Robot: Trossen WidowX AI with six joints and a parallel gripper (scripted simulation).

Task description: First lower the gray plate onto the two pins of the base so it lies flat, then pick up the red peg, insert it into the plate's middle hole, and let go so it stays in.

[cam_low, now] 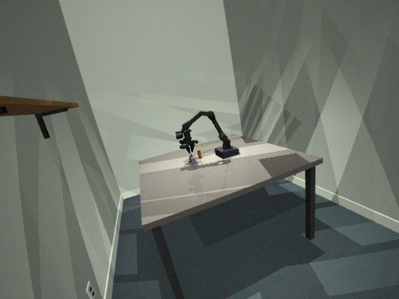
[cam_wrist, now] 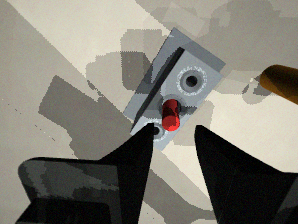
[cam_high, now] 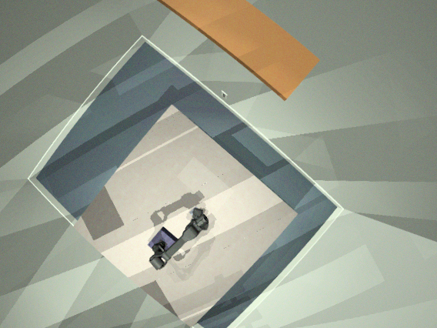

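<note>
Right now my gripper tip is 50 mm above the red peg. The rest, counted from my gripper tip: gray plate (50 mm below); then orange object (110 mm behind, 60 mm to the right, 60 mm below).
</note>
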